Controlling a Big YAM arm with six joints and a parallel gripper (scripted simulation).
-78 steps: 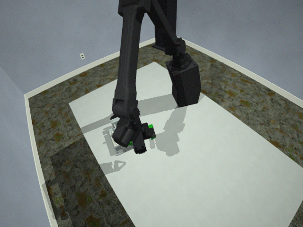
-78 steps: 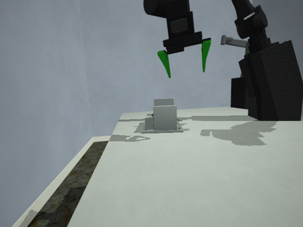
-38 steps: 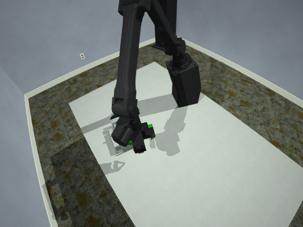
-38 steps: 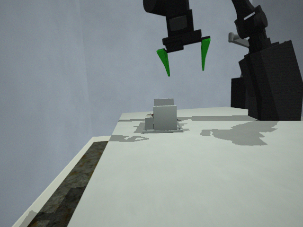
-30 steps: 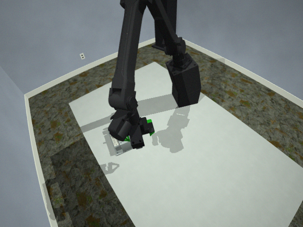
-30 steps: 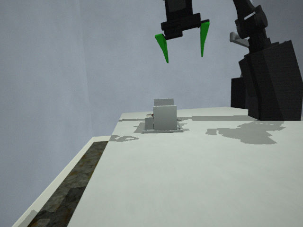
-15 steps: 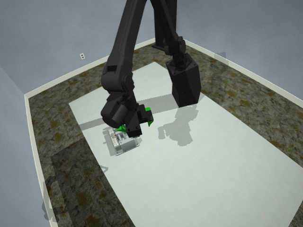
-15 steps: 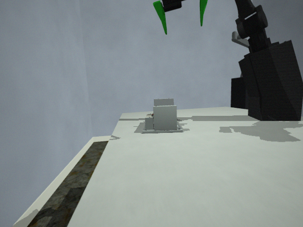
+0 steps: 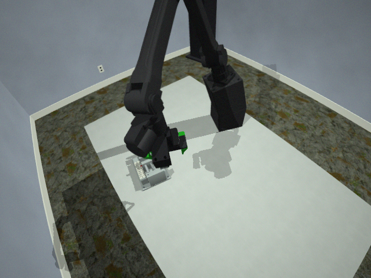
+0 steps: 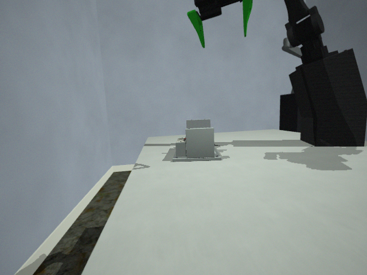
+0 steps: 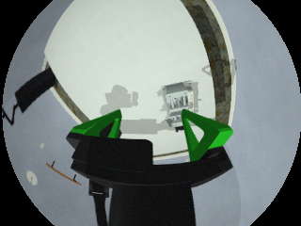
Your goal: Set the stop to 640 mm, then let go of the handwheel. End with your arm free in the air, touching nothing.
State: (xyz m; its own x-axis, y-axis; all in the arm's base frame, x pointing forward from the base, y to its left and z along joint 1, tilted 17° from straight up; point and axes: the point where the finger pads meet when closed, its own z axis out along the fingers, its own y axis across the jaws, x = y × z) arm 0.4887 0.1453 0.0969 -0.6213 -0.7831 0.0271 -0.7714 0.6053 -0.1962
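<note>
The handwheel is 8 cm behind my hand, 30 cm to the right of it and 24 cm below it.
</note>
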